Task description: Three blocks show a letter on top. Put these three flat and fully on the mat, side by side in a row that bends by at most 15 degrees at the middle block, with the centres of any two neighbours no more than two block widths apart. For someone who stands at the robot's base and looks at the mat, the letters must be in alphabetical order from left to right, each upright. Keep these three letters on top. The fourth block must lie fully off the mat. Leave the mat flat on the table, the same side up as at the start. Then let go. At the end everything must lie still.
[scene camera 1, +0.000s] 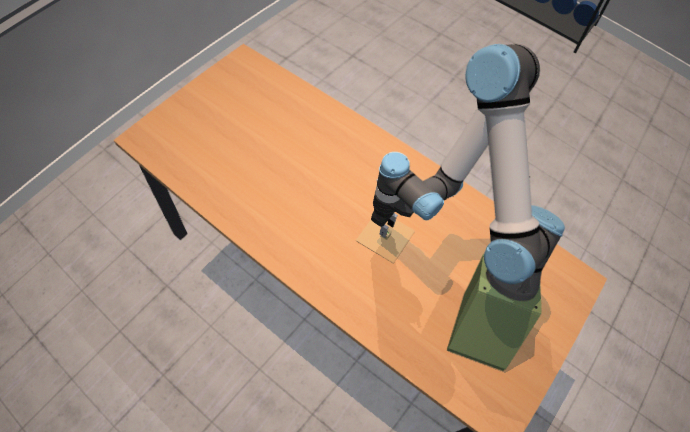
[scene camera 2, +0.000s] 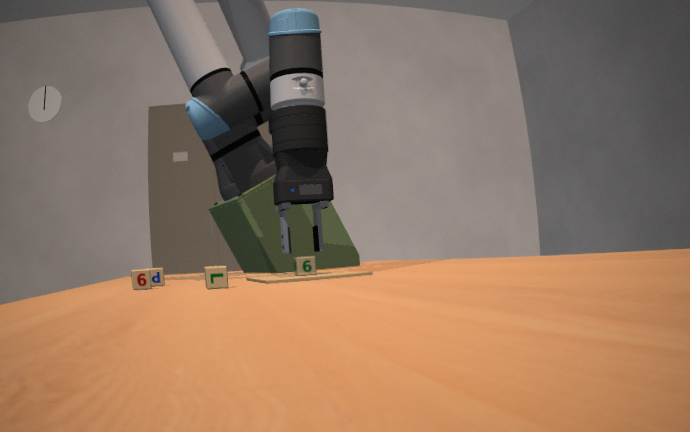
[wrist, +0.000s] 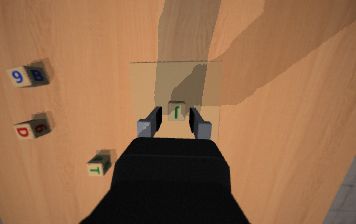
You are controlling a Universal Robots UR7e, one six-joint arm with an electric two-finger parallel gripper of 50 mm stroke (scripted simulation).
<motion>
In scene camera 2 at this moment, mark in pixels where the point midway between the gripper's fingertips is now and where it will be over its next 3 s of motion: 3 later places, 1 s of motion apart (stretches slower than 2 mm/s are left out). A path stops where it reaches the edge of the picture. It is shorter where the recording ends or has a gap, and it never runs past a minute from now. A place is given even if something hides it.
The gripper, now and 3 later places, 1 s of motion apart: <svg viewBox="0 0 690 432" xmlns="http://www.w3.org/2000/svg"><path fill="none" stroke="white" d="M303 252L299 208L289 210L266 213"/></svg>
</motion>
